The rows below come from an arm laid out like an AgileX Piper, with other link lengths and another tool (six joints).
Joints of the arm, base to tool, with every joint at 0 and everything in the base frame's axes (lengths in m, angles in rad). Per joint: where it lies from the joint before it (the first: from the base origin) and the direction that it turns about. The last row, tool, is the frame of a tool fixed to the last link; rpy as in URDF.
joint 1: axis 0 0 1 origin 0.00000 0.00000 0.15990
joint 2: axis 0 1 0 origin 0.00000 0.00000 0.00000
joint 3: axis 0 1 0 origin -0.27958 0.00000 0.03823
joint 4: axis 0.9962 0 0.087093 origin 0.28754 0.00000 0.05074
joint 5: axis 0 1 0 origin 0.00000 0.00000 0.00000
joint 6: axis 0.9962 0 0.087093 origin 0.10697 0.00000 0.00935
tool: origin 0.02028 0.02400 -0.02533 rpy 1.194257 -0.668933 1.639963
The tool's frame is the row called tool.
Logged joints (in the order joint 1, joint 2, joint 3, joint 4, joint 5, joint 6), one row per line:
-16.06 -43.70 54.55 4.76 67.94 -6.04
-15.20 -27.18 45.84 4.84 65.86 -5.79
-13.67 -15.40 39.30 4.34 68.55 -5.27
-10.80 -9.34 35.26 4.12 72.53 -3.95
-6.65 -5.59 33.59 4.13 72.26 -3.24
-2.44 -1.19 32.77 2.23 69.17 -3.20
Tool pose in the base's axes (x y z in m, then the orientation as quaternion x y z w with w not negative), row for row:
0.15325 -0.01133 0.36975 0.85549 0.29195 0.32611 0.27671
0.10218 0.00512 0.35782 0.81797 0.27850 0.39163 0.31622
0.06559 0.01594 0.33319 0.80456 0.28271 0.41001 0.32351
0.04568 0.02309 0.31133 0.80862 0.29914 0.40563 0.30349
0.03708 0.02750 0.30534 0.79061 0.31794 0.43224 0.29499
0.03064 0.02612 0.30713 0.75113 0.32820 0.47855 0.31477
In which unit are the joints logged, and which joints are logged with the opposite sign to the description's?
The joints are logged in degrees. Opposite sign: joint 2, joint 3.
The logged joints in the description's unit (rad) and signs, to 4 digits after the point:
-0.2803 0.7627 -0.9521 0.0831 1.1858 -0.1054
-0.2653 0.4744 -0.8001 0.0845 1.1495 -0.1011
-0.2386 0.2688 -0.6859 0.0757 1.1964 -0.0920
-0.1885 0.1630 -0.6154 0.0719 1.2659 -0.0689
-0.1161 0.0976 -0.5863 0.0721 1.2612 -0.0565
-0.0426 0.0208 -0.5719 0.0389 1.2072 -0.0559

